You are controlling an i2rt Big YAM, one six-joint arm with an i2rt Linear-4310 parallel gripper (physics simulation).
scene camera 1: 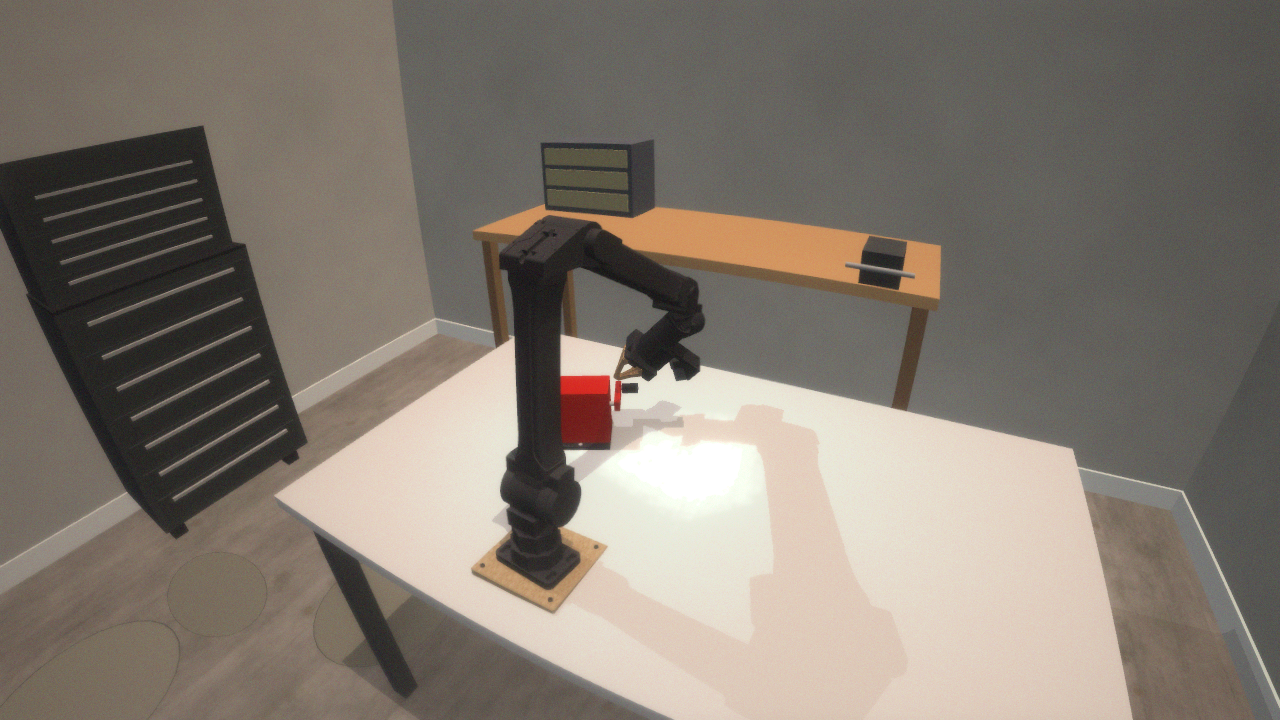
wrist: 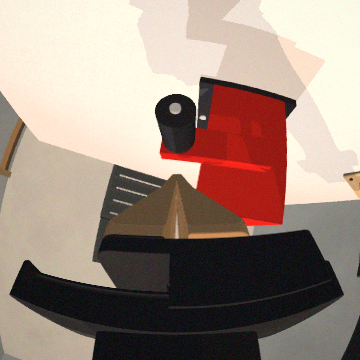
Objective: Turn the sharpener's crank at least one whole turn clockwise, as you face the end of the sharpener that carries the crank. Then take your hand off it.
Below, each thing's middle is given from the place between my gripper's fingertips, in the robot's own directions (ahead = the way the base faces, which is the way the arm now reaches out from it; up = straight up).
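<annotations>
The black knob (wrist: 177, 131) has my hand 2 cm short of it, 2 cm to the left of it and 3 cm above it. As for the red sharpener (scene camera 1: 586, 417), it's 6 cm behind my hand, 3 cm to the left of it and 5 cm below it.
</annotations>
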